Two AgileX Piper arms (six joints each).
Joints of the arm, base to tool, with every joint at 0 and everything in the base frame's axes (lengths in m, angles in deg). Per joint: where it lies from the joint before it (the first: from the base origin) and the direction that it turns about. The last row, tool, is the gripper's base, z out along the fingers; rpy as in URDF.
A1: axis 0 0 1 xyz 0.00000 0.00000 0.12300
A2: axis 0 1 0 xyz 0.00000 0.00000 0.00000
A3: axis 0 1 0 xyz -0.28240 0.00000 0.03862
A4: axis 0.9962 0 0.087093 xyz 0.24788 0.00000 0.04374
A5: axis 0 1 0 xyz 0.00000 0.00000 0.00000
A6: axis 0.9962 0 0.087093 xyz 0.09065 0.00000 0.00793
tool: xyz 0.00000 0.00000 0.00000 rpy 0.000 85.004 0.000
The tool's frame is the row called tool.
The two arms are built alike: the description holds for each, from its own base.
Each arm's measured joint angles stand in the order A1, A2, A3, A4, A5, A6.
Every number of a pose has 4 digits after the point. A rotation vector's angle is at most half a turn.
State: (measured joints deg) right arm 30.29 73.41 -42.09 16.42 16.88 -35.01; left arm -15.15 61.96 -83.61 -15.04 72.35 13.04
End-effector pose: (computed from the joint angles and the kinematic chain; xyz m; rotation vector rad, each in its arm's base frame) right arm 0.2187 0.1364 0.2519 -1.0093 2.0869 0.1927; left arm 0.1658 -0.0682 0.4600 0.5989 2.2772 -0.3521
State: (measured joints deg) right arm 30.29 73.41 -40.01 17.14 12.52 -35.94; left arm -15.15 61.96 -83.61 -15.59 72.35 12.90
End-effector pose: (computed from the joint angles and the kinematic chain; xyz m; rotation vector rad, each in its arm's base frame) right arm 0.2186 0.1344 0.2459 -0.9846 2.0564 0.1745; left arm 0.1654 -0.0689 0.4602 0.5968 2.2767 -0.3655
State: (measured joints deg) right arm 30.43 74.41 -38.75 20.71 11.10 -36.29; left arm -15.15 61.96 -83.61 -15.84 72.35 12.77
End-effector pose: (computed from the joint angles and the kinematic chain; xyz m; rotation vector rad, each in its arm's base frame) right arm 0.2182 0.1353 0.2368 -0.9358 2.0948 0.2093; left arm 0.1653 -0.0693 0.4603 0.5946 2.2770 -0.3722
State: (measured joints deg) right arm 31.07 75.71 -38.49 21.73 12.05 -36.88; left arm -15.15 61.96 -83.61 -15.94 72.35 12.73
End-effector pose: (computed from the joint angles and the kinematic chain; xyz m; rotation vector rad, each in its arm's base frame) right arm 0.2169 0.1389 0.2287 -0.9610 2.1303 0.2251; left arm 0.1652 -0.0694 0.4604 0.5939 2.2770 -0.3747
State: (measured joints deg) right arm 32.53 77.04 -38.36 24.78 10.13 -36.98; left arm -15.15 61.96 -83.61 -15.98 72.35 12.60
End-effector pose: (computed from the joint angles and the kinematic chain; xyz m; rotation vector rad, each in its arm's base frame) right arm 0.2170 0.1463 0.2243 -0.9281 2.1388 0.2611; left arm 0.1652 -0.0695 0.4604 0.5914 2.2777 -0.3767
